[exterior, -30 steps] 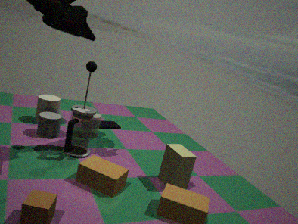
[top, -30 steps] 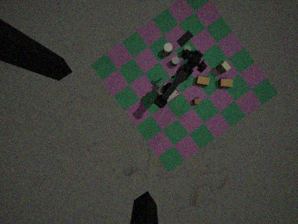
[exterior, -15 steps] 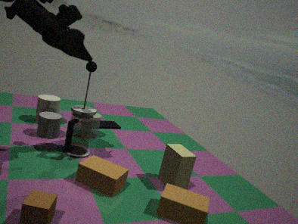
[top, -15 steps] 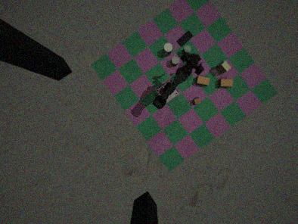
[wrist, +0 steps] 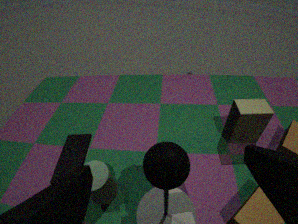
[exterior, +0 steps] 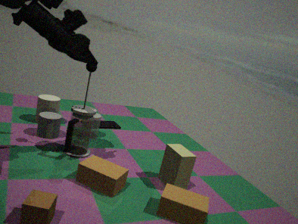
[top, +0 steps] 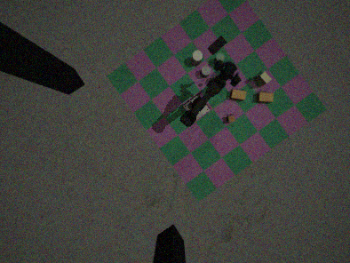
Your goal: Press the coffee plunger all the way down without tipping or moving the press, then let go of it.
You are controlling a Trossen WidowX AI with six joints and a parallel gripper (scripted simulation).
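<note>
Right now the coffee press is 1 cm to the right of my gripper tip and 15 cm below it. The rest, counted from my gripper tip: flat dark slab (14 cm ahead, 26 cm to the left, 28 cm below); tan upright block (26 cm ahead, 18 cm to the right, 23 cm below).
</note>
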